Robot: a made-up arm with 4 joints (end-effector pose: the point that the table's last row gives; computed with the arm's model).
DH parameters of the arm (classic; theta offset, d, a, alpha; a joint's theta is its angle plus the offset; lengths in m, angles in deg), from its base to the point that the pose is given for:
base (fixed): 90 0.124 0 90
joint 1: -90 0.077 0.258 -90
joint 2: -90 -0.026 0.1 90
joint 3: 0 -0.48 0.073 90
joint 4: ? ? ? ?
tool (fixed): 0 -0.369 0 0
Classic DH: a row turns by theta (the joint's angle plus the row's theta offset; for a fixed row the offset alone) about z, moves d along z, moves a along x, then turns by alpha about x.
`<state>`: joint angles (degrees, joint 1 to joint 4).
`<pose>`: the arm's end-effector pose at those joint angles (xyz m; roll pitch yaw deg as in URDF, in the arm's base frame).
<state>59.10 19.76 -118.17 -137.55</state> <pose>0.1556 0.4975 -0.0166 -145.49 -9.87 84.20</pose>
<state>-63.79 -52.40 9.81 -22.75</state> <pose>0.7394 -0.6890 -0.1414 -71.12 -4.17 30.33</pose>
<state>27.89 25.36 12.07 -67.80</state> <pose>-0.3295 0.2492 -0.5808 84.72 57.39 96.68</pose>
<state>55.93 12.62 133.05 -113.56</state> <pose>0.2972 0.4172 -0.3974 -49.06 50.94 83.99</pose>
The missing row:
joint 4: 0 0.027 -0.011 -90
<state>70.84 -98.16 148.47 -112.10</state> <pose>0.3564 -0.1648 0.0315 -77.36 2.21 -29.28</pose>
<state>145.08 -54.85 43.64 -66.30</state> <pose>0.5386 0.5769 0.5461 107.25 -23.33 -3.86</pose>
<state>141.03 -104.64 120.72 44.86</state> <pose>0.8129 -0.1387 0.3780 147.62 -52.58 -166.55</pose>
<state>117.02 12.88 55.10 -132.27</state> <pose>0.0388 0.5171 0.1638 25.83 11.69 123.47</pose>
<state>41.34 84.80 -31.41 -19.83</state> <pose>-0.7400 0.2288 -0.1610 147.12 71.30 145.77</pose>
